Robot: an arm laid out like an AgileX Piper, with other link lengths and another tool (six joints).
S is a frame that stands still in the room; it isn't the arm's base.
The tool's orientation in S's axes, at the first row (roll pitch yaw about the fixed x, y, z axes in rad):
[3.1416, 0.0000, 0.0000]
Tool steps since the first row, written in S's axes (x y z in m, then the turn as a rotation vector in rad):
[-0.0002, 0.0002, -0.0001, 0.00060, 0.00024, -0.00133]
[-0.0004, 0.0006, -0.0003, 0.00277, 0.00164, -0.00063]
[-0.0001, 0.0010, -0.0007, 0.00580, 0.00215, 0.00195]
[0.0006, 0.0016, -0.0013, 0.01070, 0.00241, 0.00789]
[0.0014, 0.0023, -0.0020, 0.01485, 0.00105, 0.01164]
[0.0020, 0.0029, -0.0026, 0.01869, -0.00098, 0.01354]
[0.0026, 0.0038, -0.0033, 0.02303, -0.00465, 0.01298]
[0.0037, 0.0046, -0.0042, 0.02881, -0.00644, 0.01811]
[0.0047, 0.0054, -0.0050, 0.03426, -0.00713, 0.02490]
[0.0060, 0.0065, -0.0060, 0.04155, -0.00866, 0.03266]
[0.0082, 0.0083, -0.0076, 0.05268, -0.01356, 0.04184]
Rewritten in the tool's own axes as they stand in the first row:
[-0.0002, -0.0002, 0.0001, 0.00060, -0.00024, 0.00133]
[-0.0004, -0.0006, 0.0003, 0.00277, -0.00164, 0.00063]
[-0.0001, -0.0010, 0.0007, 0.00580, -0.00215, -0.00195]
[0.0006, -0.0016, 0.0013, 0.01070, -0.00241, -0.00789]
[0.0014, -0.0023, 0.0020, 0.01485, -0.00105, -0.01164]
[0.0020, -0.0029, 0.0026, 0.01869, 0.00098, -0.01354]
[0.0026, -0.0038, 0.0033, 0.02303, 0.00465, -0.01298]
[0.0037, -0.0046, 0.0042, 0.02881, 0.00644, -0.01811]
[0.0047, -0.0054, 0.0050, 0.03426, 0.00713, -0.02490]
[0.0060, -0.0065, 0.0060, 0.04155, 0.00866, -0.03266]
[0.0082, -0.0083, 0.0076, 0.05268, 0.01356, -0.04184]

